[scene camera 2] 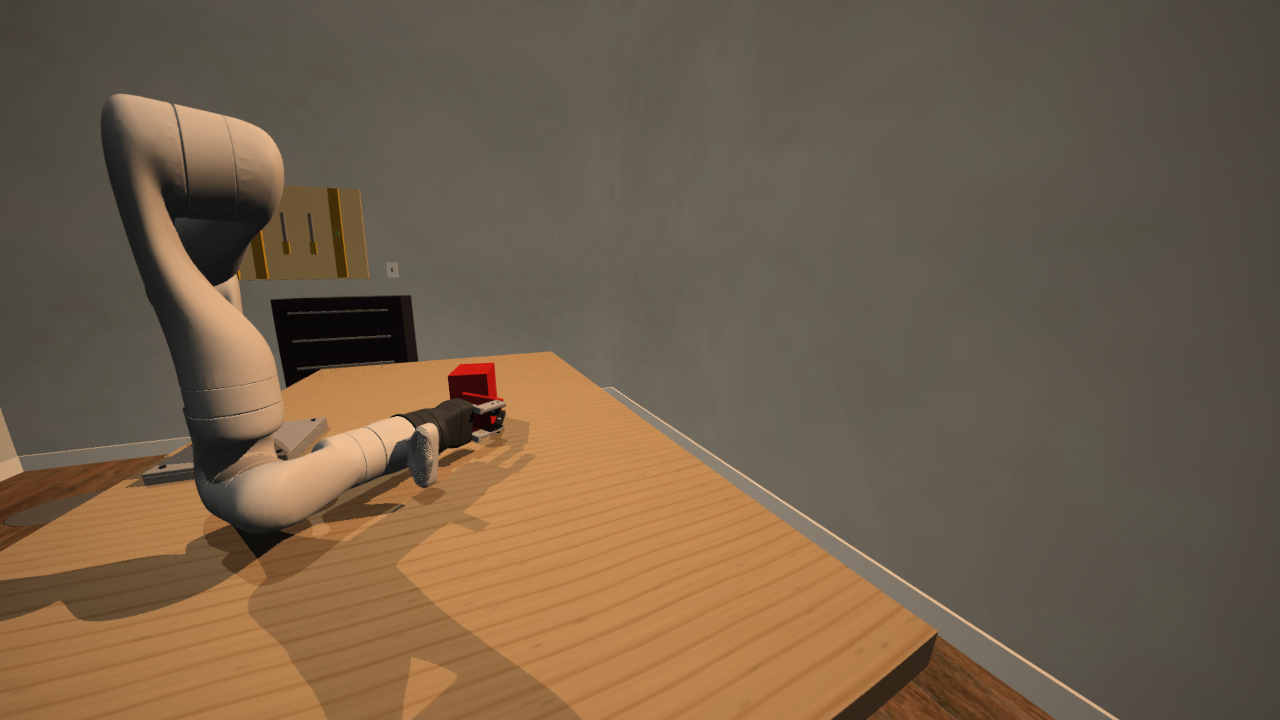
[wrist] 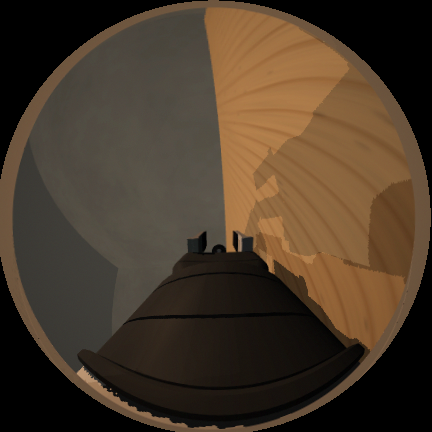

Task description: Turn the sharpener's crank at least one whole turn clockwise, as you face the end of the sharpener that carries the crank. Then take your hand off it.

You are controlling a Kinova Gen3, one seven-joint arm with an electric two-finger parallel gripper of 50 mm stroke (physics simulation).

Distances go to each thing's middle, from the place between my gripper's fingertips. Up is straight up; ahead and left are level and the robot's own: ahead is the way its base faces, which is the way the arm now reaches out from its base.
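As I see it, the sharpener (scene camera 2: 479, 378) is 30 mm behind my hand and 120 mm to the left of it.
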